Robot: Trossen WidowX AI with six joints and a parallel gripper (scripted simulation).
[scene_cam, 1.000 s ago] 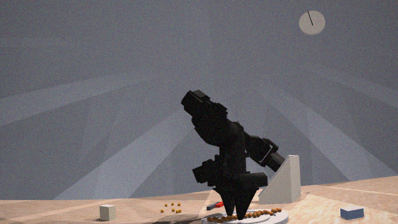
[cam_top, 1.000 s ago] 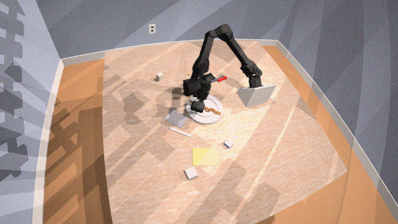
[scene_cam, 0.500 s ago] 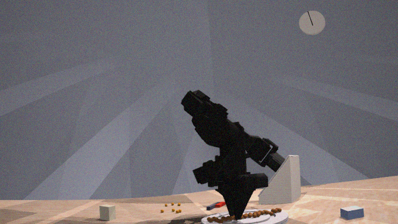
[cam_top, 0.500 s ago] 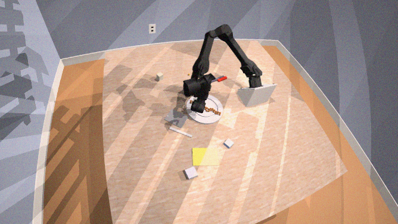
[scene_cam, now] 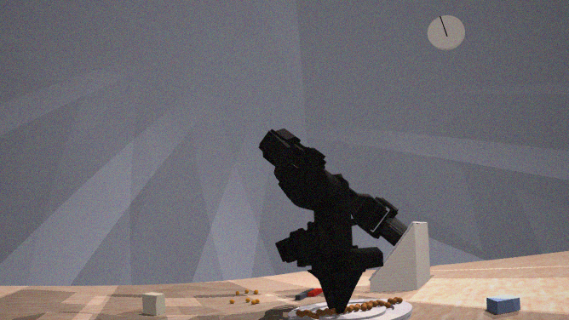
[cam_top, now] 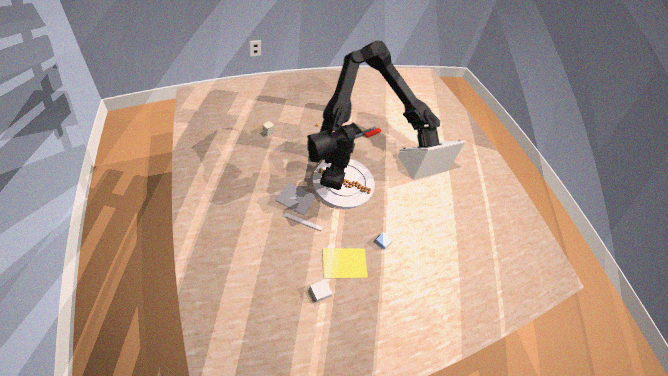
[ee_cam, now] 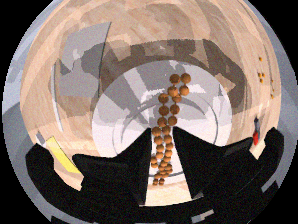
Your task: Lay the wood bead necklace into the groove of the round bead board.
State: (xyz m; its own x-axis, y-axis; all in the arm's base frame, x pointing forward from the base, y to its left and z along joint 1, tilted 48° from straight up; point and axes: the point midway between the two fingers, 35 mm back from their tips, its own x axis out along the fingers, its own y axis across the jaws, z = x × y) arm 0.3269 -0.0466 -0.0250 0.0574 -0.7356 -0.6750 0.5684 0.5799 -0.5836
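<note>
The grey sheet is 13 cm ahead of my gripper tip, 3 cm to the left of it and 1 cm below it. The rest, counted from my gripper tip: blue block 24 cm to the left, 7 cm behind, 1 cm below; then stick 14 cm ahead, 12 cm to the left, 1 cm below; then red-tipped tool 21 cm behind, 19 cm to the right, 1 cm below.
</note>
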